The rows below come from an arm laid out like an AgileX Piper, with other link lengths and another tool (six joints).
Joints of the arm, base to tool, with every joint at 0 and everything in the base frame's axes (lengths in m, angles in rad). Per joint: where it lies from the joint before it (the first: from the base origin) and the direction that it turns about. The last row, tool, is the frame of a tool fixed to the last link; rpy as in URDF.
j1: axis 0 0 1 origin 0 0 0.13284
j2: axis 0 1 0 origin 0 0 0
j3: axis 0 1 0 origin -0.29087 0 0.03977
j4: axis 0.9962 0 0.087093 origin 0.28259 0 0.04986
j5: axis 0 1 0 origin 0 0 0
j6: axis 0.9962 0 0.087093 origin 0.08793 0 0.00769
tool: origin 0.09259 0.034 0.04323 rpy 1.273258 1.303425 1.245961
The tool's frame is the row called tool.
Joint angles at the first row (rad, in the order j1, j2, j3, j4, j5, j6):
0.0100 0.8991 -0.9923 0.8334 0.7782 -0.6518
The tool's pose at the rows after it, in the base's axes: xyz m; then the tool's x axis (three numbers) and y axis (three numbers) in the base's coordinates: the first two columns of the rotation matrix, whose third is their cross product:
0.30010 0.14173 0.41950 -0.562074 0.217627 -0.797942 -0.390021 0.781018 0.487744
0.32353 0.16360 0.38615 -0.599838 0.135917 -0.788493 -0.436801 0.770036 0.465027
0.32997 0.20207 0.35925 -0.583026 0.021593 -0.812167 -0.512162 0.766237 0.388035
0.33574 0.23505 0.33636 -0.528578 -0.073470 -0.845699 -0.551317 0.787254 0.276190
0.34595 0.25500 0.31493 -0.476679 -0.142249 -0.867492 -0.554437 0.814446 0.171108
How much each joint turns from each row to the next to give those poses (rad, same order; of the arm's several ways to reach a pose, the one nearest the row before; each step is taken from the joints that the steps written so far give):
0.0037 0.1410 0.0000 0.1967 0.0053 -0.1821
0.0622 0.1219 0.0000 0.0446 -0.0310 -0.1236
0.1345 0.0808 0.0000 -0.0127 -0.1021 -0.0858
0.1343 0.0608 0.0000 -0.0678 -0.1619 -0.0264
0.0875 0.0591 0.0000 -0.0867 -0.1493 0.0109

